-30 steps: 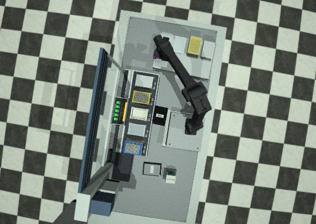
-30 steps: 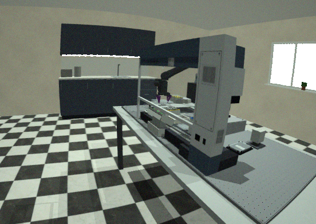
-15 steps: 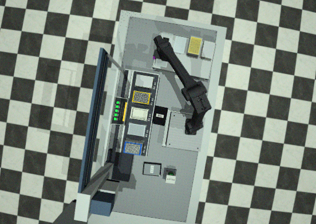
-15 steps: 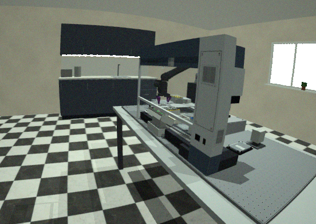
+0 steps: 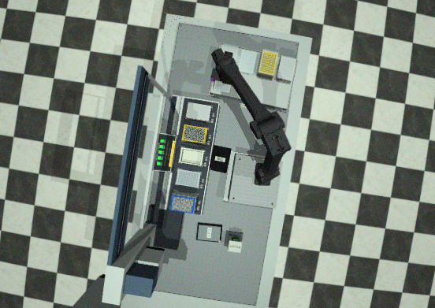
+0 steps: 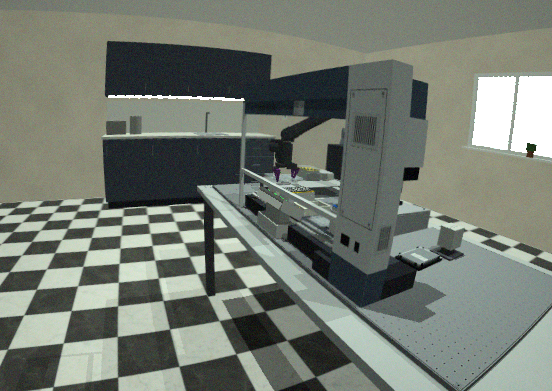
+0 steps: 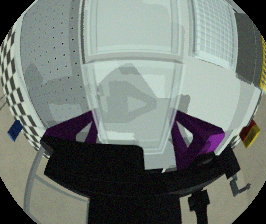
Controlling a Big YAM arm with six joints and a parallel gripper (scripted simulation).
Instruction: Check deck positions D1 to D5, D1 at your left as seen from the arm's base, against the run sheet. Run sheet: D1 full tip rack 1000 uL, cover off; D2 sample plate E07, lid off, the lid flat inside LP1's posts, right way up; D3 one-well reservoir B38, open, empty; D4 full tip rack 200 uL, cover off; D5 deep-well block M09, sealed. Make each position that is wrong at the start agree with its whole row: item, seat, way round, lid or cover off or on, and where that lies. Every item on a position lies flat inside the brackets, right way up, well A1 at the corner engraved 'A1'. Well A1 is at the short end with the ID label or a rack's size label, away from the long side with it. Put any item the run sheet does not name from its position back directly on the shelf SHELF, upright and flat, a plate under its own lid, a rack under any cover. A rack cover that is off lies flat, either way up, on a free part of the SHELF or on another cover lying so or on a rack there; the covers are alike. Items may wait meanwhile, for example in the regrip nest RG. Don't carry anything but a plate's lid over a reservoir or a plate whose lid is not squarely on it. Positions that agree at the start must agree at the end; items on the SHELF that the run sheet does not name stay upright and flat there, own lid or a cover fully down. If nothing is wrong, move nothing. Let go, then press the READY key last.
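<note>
My gripper is now 1 cm below the clear rack cover. The rest, counted from my hand: white-topped block: 12 cm ahead, 18 cm to the left, 1 cm below; shelf: 17 cm behind, 5 cm to the right, 3 cm below; yellow-framed tip rack: 13 cm ahead, 30 cm to the left, 1 cm above.
</note>
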